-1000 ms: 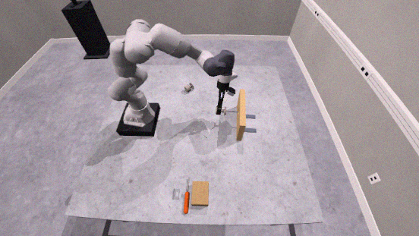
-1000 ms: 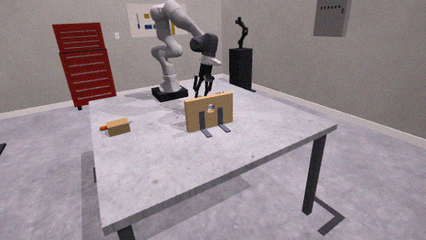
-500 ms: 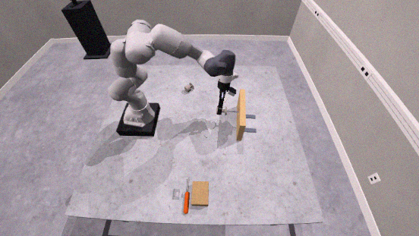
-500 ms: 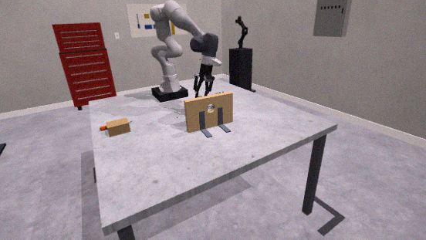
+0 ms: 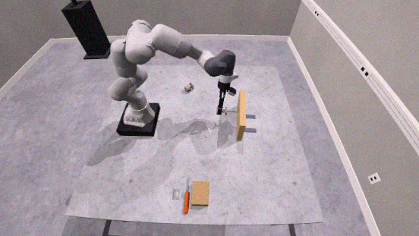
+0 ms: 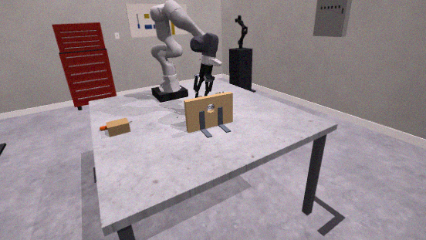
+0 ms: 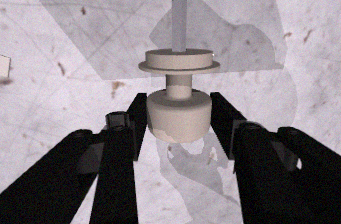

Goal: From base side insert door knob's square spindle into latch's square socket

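My hand is 14 cm short of the latch socket, 2 cm to the left of it and 2 cm above it. The rest, counted from my hand: wooden block (13 cm behind, 51 cm to the right, 12 cm below); then upright wooden panel (14 cm ahead, 2 cm to the right, 4 cm below); then pale chip (6 cm ahead, 20 cm to the left, 15 cm below).
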